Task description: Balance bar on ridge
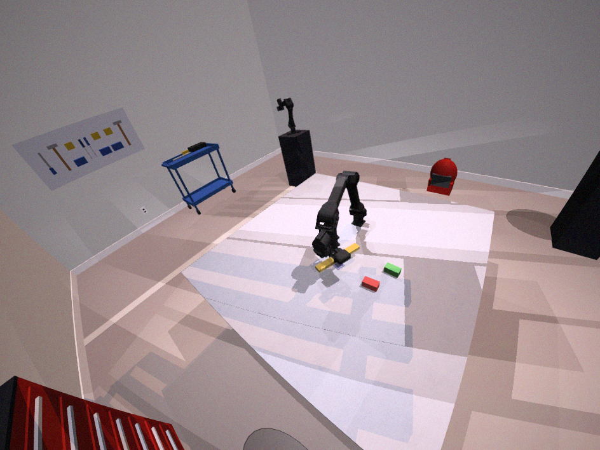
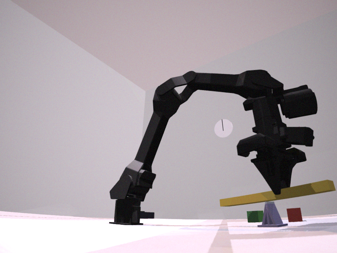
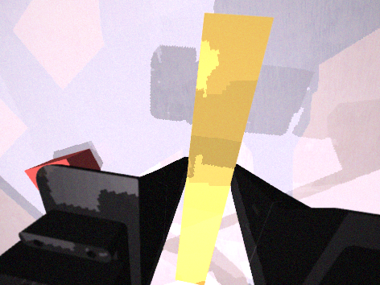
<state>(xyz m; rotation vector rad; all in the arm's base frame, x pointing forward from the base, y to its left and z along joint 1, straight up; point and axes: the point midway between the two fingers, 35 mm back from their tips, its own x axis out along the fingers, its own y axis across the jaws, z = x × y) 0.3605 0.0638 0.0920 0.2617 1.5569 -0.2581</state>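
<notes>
Now: gripper tip 30 mm past the bar and 10 mm to the right of it. Round my gripper tip: red block (190 mm to the left, 40 mm below); then green block (240 mm to the left, 110 mm behind, 40 mm below).
</notes>
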